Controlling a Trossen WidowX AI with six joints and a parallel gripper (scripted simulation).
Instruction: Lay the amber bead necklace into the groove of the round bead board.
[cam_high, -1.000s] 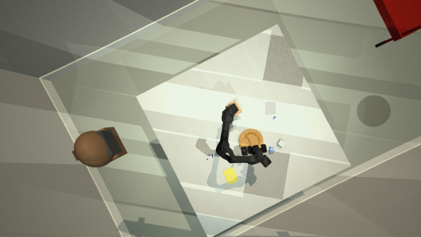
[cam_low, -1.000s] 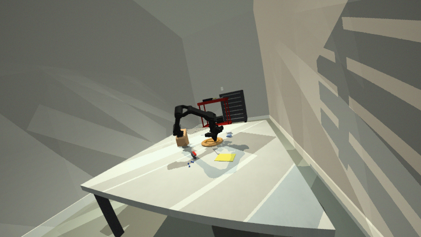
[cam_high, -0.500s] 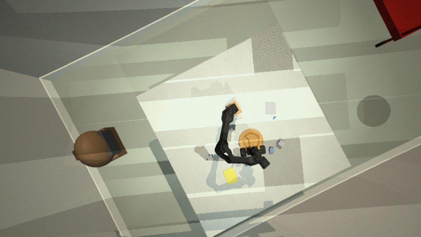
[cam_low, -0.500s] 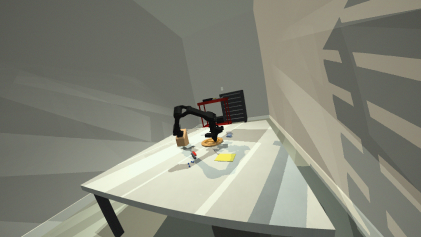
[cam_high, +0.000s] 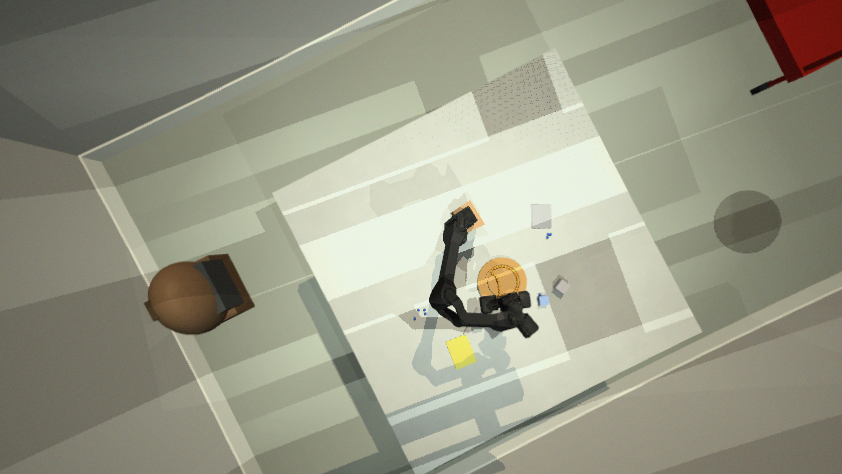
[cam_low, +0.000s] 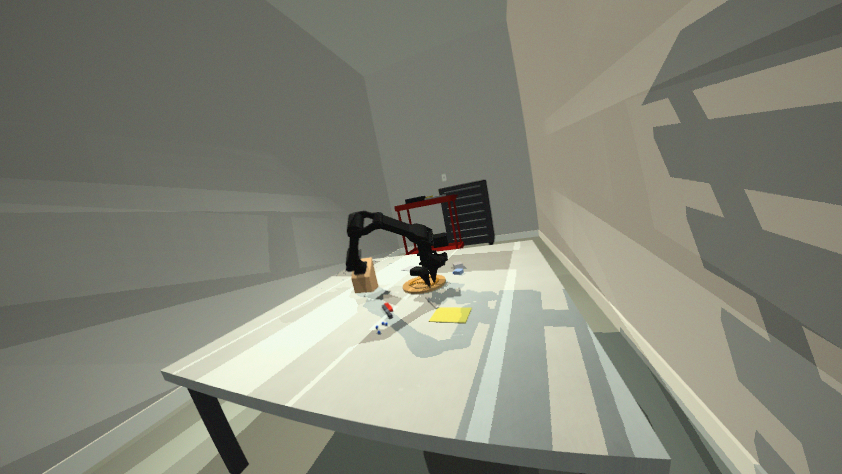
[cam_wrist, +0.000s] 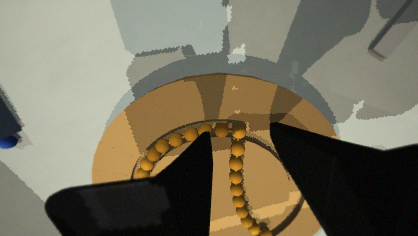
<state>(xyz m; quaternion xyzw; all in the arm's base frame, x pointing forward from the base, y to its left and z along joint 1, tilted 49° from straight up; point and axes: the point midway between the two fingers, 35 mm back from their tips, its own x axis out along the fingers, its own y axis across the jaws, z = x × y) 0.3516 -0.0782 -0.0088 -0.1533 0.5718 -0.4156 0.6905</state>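
My gripper tip is 5 cm past the round bead board, 4 cm to the right of it and 1 cm above it. From my gripper tip the other things lie so: light blue cube: 15 cm to the left, 10 cm ahead, 1 cm below; red-handled tool: 19 cm to the right, 14 cm behind, 1 cm below; white cube: 24 cm to the left, 9 cm ahead.
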